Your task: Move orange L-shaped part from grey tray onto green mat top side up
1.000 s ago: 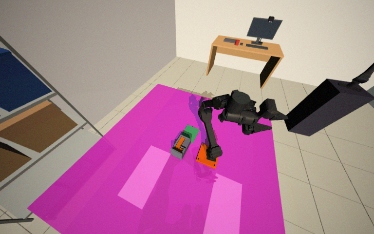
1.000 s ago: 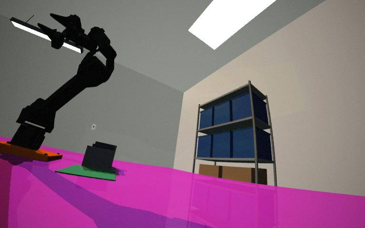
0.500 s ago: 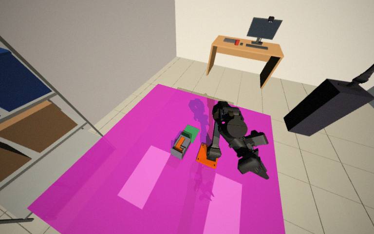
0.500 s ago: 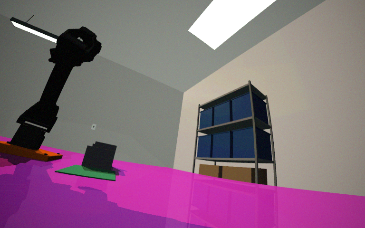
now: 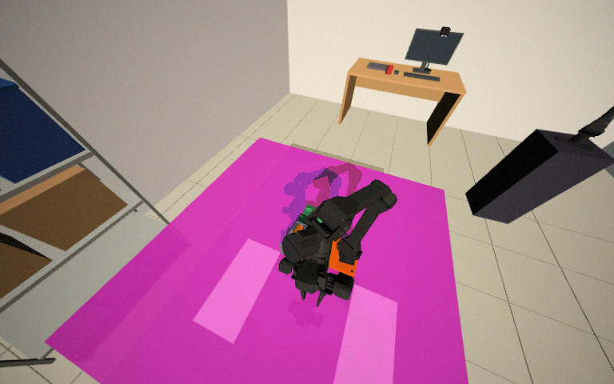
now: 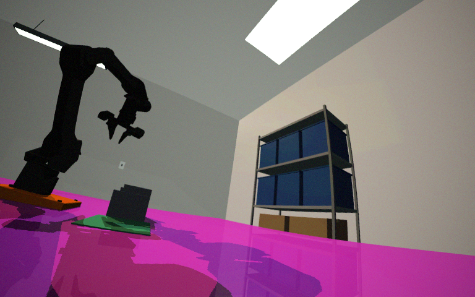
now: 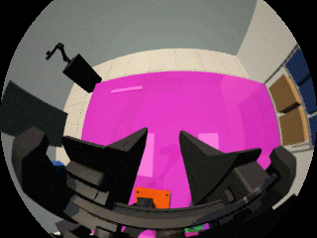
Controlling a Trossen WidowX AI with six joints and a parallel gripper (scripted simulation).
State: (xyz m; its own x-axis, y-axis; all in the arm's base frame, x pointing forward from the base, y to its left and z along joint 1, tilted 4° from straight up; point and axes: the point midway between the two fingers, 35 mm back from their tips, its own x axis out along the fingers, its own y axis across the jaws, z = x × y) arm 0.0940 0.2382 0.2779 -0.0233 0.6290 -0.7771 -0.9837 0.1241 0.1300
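My gripper tip is now 13 cm short of the orange L-shaped part, 25 cm to the left of it and 21 cm above it.
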